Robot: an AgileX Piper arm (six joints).
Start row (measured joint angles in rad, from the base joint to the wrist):
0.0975, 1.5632, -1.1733, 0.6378, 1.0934, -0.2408
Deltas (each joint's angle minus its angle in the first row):
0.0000, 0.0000, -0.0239, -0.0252, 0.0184, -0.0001
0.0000, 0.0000, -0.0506, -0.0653, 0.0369, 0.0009
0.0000, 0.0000, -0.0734, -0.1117, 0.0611, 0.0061
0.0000, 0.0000, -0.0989, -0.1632, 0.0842, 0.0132
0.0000, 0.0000, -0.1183, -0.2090, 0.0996, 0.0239
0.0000, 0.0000, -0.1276, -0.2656, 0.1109, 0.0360
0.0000, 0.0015, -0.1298, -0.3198, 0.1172, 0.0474
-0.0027, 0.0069, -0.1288, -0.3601, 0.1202, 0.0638
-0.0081, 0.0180, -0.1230, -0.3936, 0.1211, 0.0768
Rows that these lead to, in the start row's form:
0.0975, 1.5632, -1.1972, 0.6126, 1.1118, -0.2409
0.0975, 1.5632, -1.2239, 0.5725, 1.1303, -0.2399
0.0975, 1.5632, -1.2467, 0.5261, 1.1545, -0.2347
0.0975, 1.5632, -1.2722, 0.4746, 1.1776, -0.2276
0.0975, 1.5632, -1.2916, 0.4288, 1.1930, -0.2169
0.0975, 1.5632, -1.3009, 0.3722, 1.2043, -0.2048
0.0975, 1.5647, -1.3031, 0.3180, 1.2106, -0.1934
0.0948, 1.5701, -1.3021, 0.2777, 1.2136, -0.1770
0.0894, 1.5812, -1.2963, 0.2442, 1.2145, -0.1640

